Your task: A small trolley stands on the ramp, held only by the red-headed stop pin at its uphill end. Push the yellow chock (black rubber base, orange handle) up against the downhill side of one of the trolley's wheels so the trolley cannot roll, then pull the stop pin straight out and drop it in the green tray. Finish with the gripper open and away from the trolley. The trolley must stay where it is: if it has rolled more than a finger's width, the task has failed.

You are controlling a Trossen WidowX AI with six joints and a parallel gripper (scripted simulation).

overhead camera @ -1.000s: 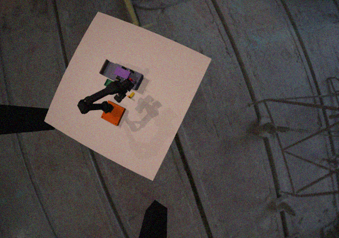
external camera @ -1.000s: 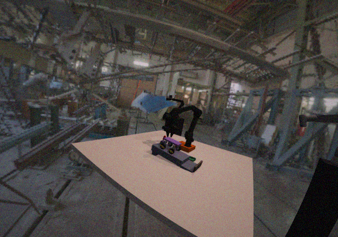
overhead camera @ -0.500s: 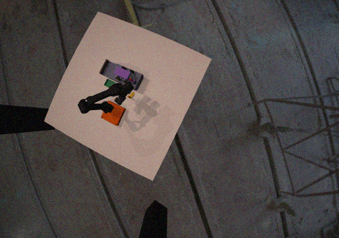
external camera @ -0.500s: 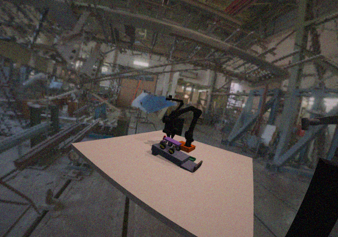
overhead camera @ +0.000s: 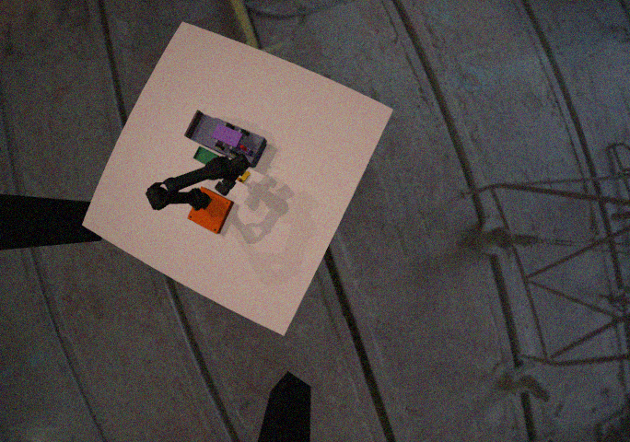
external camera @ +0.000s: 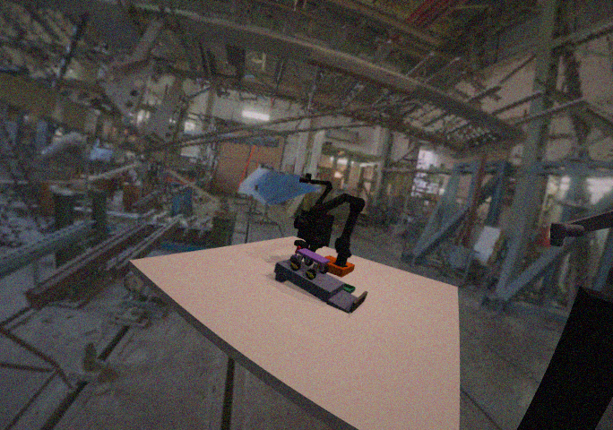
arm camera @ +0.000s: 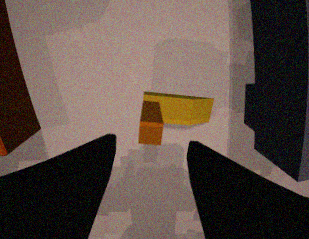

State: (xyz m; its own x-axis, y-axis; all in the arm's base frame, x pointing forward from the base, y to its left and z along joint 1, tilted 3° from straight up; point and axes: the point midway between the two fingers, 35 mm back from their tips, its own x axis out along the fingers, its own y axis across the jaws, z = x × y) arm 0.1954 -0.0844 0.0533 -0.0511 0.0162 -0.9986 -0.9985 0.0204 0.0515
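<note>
The yellow chock is 20 mm ahead of my gripper tip and 60 mm below it. The rest, counted from my gripper tip: grey-purple ramp 130 mm ahead, 140 mm to the left, 30 mm below; then red-headed stop pin 130 mm ahead, 40 mm to the left, 50 mm above; then trolley 130 mm ahead, 140 mm to the left, 30 mm above.
</note>
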